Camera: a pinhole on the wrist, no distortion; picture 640 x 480 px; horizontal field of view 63.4 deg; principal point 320.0 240.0 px. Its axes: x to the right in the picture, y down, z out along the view. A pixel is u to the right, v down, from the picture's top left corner.
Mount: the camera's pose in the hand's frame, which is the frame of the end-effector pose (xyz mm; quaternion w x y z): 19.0 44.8 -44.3 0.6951 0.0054 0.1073 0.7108
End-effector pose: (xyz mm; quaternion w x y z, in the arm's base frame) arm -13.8 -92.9 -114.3 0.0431 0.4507 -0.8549 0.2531
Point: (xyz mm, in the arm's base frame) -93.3 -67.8 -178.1
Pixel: 605 379
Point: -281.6 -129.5 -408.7
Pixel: outside the picture
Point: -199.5 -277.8 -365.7
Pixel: 413 92
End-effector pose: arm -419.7 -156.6 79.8 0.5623 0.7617 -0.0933 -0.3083
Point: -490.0 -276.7 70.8
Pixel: 168 366
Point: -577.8 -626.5 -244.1
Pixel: 47 140
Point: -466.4 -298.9 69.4
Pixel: 204 277
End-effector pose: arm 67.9 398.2 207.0 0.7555 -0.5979 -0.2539 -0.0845
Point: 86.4 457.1 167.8
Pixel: 323 394
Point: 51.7 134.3 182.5
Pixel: behind the camera
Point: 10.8 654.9 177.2
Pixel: 292 391
